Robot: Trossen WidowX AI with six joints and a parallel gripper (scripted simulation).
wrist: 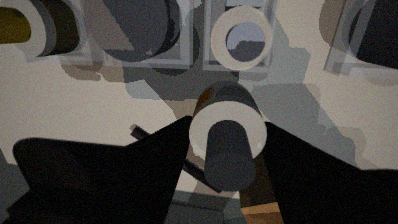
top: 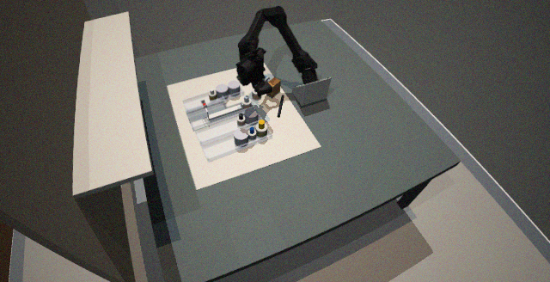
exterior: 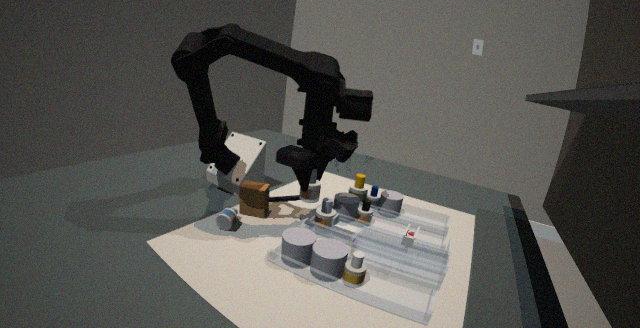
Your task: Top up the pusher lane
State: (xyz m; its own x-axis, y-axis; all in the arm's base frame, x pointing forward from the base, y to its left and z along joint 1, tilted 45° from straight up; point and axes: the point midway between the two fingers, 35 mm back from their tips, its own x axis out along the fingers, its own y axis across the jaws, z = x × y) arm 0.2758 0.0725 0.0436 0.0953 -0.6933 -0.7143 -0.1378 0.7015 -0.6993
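Now: gripper tip 100 mm past the brown box, 70 mm to the left of it and 50 mm above it. Also, from my gripper tip: clear lane rack (200 mm ahead, 60 mm below); then shelf (550 mm ahead, 60 mm to the left, 280 mm above); then black stick (110 mm behind, 30 mm to the left, 80 mm below).
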